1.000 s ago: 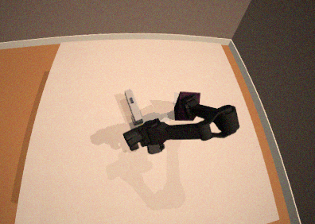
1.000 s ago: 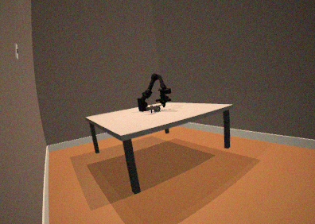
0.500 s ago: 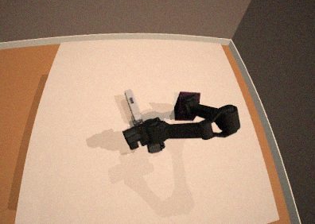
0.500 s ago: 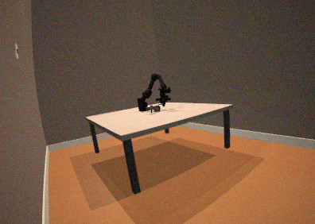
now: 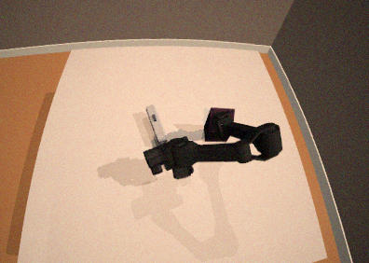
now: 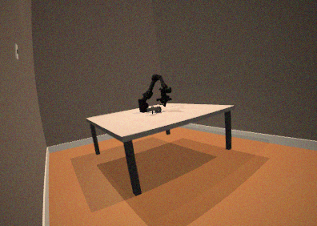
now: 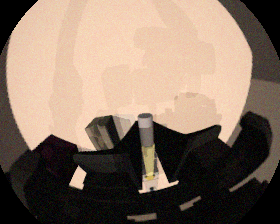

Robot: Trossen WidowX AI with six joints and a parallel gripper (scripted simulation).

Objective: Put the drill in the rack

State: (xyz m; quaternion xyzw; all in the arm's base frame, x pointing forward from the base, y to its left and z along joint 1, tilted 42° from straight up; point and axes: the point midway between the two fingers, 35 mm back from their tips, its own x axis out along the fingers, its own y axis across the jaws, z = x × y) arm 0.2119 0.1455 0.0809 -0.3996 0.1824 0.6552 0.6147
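Now: gripper tip 1 cm short of the yellow drill, 4 cm to the left of it and 4 cm below it. From my gripper tip the other things lie so: blue key (7 cm ahead, 21 cm to the right, 1 cm above); grey holder block (6 cm ahead, 19 cm to the right).
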